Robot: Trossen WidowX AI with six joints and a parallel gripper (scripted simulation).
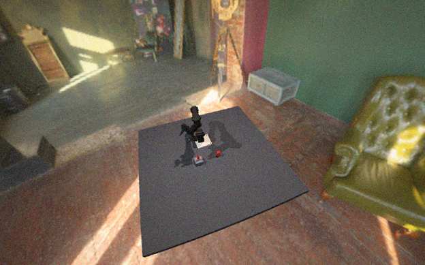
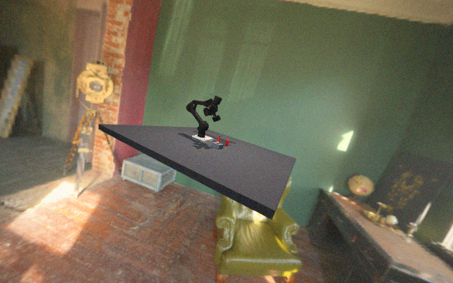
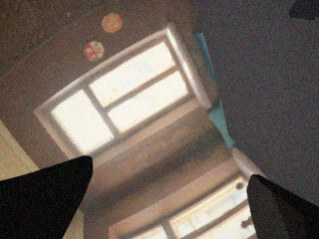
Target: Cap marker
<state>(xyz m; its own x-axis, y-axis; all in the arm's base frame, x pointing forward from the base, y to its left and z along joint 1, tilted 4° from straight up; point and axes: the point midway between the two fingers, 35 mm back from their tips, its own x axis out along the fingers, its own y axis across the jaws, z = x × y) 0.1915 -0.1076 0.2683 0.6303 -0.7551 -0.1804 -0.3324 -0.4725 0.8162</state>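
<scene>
Right now my gripper tip is 300 mm to the right of the red cap and 240 mm above it. From my gripper tip the other things lie so: holder block (250 mm below, 100 mm to the left, 50 mm ahead).
</scene>
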